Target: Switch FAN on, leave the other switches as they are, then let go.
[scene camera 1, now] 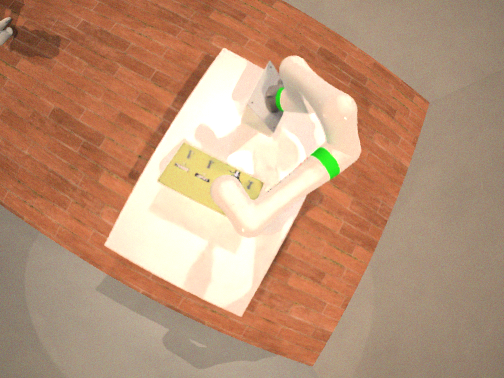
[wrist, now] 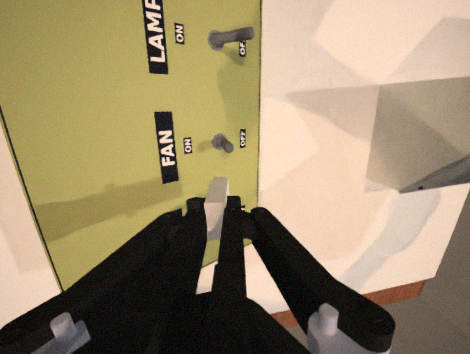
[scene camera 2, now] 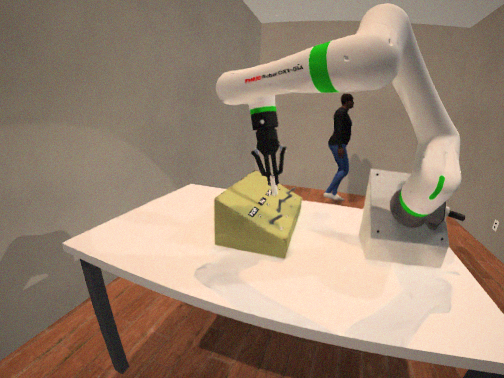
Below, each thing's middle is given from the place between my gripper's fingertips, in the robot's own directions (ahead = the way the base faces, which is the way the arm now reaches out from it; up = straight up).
Right now the olive switch box (scene camera 2: 242, 214) is 9 cm to the right of my hand, 9 cm below it and 7 cm ahead of it.
